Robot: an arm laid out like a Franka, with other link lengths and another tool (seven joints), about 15 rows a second.
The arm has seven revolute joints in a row. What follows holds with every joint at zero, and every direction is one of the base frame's.
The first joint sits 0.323 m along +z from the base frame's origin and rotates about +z.
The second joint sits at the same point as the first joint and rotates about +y.
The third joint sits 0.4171 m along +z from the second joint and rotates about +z.
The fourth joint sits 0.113 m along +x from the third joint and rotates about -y.
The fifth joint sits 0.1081 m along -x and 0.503 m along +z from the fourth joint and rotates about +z.
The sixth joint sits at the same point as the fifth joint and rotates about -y.
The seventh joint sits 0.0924 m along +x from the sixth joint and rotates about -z.
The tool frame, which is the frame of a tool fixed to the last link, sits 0.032 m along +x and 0.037 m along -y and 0.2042 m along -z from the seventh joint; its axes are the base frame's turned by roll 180, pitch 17.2 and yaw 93.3 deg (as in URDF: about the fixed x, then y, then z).
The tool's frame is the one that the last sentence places.
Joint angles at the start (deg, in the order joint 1, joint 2, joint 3, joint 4, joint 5, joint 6, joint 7):
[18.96, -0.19, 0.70, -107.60, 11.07, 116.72, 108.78]
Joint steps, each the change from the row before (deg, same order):
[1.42, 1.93, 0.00, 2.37, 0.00, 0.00, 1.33]
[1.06, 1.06, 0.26, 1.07, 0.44, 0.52, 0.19]
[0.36, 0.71, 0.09, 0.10, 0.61, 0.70, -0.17]
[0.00, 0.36, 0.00, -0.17, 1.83, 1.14, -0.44]
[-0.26, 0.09, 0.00, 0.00, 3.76, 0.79, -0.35]
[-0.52, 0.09, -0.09, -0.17, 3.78, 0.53, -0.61]
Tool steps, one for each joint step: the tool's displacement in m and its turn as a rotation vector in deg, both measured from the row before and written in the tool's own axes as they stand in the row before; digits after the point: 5 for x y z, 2 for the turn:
[0.00866, -0.02225, 0.00260, 0.27, 0.08, -0.21]
[0.00322, -0.01898, 0.00529, 0.40, 0.08, -1.05]
[0.00367, -0.00635, 0.00806, 0.47, -0.15, -0.36]
[0.00368, -0.00413, 0.00482, 1.76, 0.15, 0.02]
[0.00127, -0.00695, 0.00018, 3.68, -0.16, 0.71]
[0.00201, -0.00178, 0.00041, 3.56, -0.38, 0.92]

